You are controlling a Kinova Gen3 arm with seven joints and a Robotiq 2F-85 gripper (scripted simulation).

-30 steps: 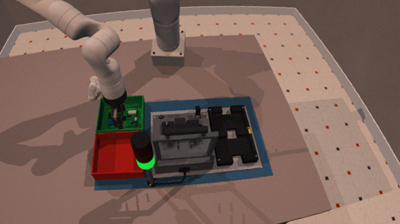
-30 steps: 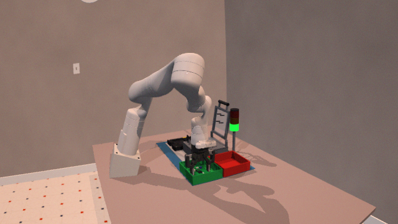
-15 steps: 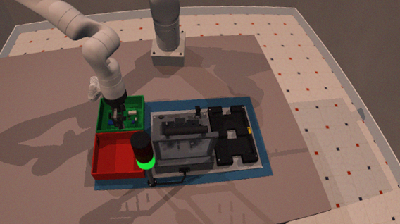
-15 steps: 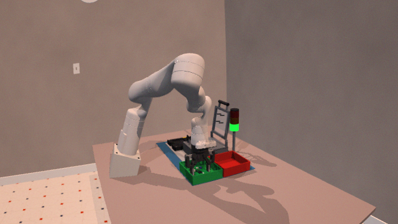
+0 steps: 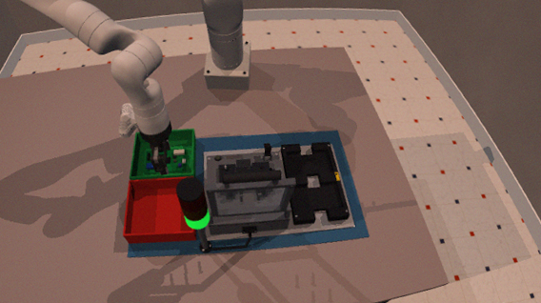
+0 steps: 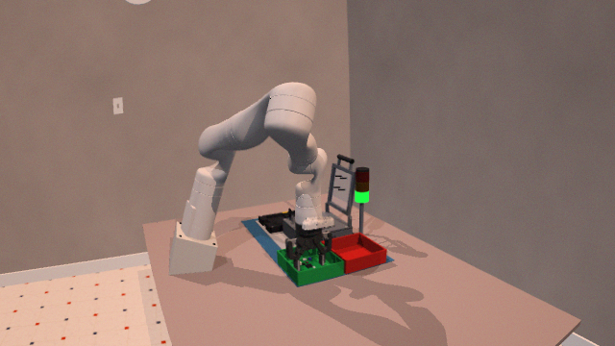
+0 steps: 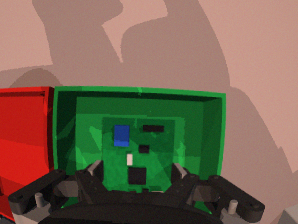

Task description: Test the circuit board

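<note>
Right now the green bin is right at my hand. Round my hand: red bin: 15 cm ahead, 3 cm to the right; then green circuit board: 1 cm below; then tester lid: 25 cm ahead, 15 cm to the left, 17 cm above.
</note>
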